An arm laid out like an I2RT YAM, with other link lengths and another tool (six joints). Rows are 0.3 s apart.
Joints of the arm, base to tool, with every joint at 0 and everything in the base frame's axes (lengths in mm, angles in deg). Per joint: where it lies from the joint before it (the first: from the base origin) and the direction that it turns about. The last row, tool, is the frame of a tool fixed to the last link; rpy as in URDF.
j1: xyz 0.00 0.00 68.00 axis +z
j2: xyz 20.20 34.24 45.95 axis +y
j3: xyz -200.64 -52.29 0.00 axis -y
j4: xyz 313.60 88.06 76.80 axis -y
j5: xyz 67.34 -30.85 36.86 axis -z
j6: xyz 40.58 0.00 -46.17 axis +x
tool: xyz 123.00 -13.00 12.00 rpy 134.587 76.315 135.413
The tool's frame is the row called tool.
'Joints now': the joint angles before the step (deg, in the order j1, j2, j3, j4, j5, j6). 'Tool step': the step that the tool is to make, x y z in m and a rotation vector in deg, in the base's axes. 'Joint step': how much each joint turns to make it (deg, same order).
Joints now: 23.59 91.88 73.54 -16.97 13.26 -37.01
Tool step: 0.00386 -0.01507 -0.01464 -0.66 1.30 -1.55
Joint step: -1.66 0.52 -1.25 0.35 -0.02 -0.15
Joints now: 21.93 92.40 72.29 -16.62 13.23 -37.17
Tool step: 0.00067 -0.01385 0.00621 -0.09 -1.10 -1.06
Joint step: -1.44 -2.05 -1.64 0.72 -0.02 -0.63
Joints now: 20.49 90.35 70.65 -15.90 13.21 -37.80
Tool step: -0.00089 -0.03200 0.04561 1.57 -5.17 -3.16
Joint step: -3.28 -6.82 -1.77 0.40 0.00 -0.22
